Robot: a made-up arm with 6 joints. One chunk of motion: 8 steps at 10 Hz.
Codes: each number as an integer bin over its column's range. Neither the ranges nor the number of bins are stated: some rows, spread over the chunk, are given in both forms.
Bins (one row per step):
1: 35 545 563 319 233 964
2: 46 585 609 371 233 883
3: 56 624 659 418 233 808
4: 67 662 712 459 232 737
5: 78 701 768 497 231 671
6: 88 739 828 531 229 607
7: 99 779 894 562 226 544
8: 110 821 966 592 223 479
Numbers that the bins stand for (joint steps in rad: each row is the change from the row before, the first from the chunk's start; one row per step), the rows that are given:
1: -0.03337 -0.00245 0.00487 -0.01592 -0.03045 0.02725
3: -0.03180 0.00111 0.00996 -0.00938 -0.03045 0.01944
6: -0.02939 0.00629 0.01893 -0.00192 -0.03097 0.00938
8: -0.02774 0.00998 0.02625 0.00211 -0.03176 0.00297
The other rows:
2: -0.03255 -0.00065 0.00731 -0.01249 -0.03045 0.02319
4: -0.03097 0.00282 0.01277 -0.00668 -0.03058 0.01589
5: -0.03014 0.00458 0.01574 -0.00417 -0.03071 0.01258
7: -0.02857 0.00809 0.02243 0.00013 -0.03136 0.00623

